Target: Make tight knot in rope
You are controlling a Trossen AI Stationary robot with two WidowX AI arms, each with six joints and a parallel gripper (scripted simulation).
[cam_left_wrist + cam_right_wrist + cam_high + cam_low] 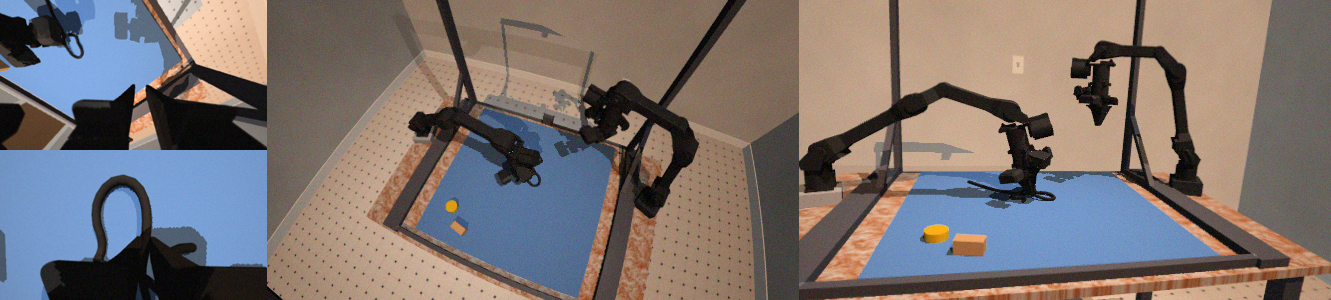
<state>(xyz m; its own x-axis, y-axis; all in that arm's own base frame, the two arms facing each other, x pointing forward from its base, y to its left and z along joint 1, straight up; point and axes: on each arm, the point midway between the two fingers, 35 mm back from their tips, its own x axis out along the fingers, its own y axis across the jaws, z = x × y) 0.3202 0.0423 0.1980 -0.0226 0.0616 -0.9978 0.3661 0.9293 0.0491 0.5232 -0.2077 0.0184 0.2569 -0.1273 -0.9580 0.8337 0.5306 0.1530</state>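
Now: right hand 50 mm short of the blue mat, 10 mm to the right of it and 50 mm above it. Round my right hand: yellow disc 230 mm ahead, 240 mm to the right, 40 mm below; orange block 300 mm ahead, 170 mm to the right, 30 mm below.
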